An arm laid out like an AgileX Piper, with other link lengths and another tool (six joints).
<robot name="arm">
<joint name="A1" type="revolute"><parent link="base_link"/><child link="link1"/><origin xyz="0 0 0.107" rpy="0 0 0"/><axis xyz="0 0 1"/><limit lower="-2.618" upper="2.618"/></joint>
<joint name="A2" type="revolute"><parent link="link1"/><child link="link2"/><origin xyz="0 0 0" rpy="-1.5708 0 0"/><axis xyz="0 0 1"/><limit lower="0" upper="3.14"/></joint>
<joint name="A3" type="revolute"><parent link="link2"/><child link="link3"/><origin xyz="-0.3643 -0.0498 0" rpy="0 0 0"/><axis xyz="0 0 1"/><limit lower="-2.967" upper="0"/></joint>
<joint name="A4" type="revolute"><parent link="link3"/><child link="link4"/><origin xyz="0.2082 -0.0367 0" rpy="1.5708 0 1.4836"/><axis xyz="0 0 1"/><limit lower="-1.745" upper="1.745"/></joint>
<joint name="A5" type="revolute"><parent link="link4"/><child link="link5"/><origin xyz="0 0 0" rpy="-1.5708 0 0"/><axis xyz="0 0 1"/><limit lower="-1.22" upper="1.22"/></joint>
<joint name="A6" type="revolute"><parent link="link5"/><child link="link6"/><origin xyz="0 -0.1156 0" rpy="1.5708 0 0"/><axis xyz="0 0 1"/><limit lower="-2.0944" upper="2.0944"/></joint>
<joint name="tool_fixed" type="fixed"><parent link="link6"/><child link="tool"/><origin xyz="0.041 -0.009 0.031" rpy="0 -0.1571 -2.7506"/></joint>
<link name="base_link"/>
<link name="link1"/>
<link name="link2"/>
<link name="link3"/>
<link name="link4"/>
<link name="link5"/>
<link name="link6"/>
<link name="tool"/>
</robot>
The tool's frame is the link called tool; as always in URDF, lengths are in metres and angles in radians.
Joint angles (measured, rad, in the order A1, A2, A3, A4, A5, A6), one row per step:
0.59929 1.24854 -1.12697 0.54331 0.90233 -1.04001
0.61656 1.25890 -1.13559 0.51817 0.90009 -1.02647
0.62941 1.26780 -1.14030 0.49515 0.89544 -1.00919
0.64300 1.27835 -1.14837 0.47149 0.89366 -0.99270
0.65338 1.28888 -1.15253 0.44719 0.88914 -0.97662
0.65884 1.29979 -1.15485 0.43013 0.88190 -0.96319
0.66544 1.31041 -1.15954 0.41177 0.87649 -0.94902
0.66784 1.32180 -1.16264 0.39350 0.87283 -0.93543
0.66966 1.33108 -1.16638 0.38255 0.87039 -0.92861
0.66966 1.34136 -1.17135 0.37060 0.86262 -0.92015
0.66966 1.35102 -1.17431 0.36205 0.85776 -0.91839
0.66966 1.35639 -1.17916 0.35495 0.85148 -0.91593
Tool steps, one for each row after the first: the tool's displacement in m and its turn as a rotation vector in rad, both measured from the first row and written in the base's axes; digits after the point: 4 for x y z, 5 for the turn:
0.0019 0.0024 -0.0006 -0.01699 -0.00551 0.00758
0.0037 0.0039 -0.0017 -0.03127 -0.00748 0.00685
0.0058 0.0060 -0.0024 -0.04649 -0.01014 0.00881
0.0084 0.0073 -0.0041 -0.06305 -0.01267 0.00666
0.0115 0.0087 -0.0060 -0.07433 -0.01294 0.00016
0.0145 0.0102 -0.0073 -0.08563 -0.01463 -0.00481
0.0179 0.0109 -0.0093 -0.09934 -0.01360 -0.01263
0.0206 0.0119 -0.0105 -0.10809 -0.01368 -0.01601
0.0245 0.0130 -0.0114 -0.11402 -0.01737 -0.02449
0.0277 0.0141 -0.0128 -0.12163 -0.01999 -0.02692
0.0304 0.0149 -0.0124 -0.12320 -0.02710 -0.03077

